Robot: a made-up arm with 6 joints.
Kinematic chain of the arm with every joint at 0, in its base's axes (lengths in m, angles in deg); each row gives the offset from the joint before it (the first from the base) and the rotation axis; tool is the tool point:
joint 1: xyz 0 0 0.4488 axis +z
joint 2: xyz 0 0 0 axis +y
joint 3: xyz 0 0 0.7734 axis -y
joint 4: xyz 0 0 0 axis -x
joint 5: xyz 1.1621 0 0 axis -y
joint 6: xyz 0 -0.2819 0 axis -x
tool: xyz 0 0 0
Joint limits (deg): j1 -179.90..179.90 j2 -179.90..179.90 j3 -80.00..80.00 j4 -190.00..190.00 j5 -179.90..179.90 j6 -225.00..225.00
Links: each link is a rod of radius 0.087 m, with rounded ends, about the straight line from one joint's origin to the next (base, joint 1, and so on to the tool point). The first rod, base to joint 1, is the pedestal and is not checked.
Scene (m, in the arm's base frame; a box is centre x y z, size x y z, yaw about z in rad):
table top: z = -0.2
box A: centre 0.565 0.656 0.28 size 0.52 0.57 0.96 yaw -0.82
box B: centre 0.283 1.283 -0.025 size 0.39 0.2 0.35 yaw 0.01
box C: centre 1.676 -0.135 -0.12 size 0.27 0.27 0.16 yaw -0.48
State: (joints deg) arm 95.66 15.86 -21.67 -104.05 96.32 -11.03
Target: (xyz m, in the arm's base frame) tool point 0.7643 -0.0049 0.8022
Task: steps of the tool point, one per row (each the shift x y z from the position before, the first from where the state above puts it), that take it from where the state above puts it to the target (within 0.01 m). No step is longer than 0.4 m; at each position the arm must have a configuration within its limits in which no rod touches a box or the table.
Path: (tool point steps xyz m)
1: 0.2200 0.1014 0.2479
2: 0.2335 -0.0153 0.2751
3: 0.1920 -0.1305 0.2844
4: 0.2054 -0.1624 0.0166
5: 0.1551 -0.2068 0.0167
6: 0.0044 -0.2884 -0.1517
7: -0.0827 -0.2578 -0.1548

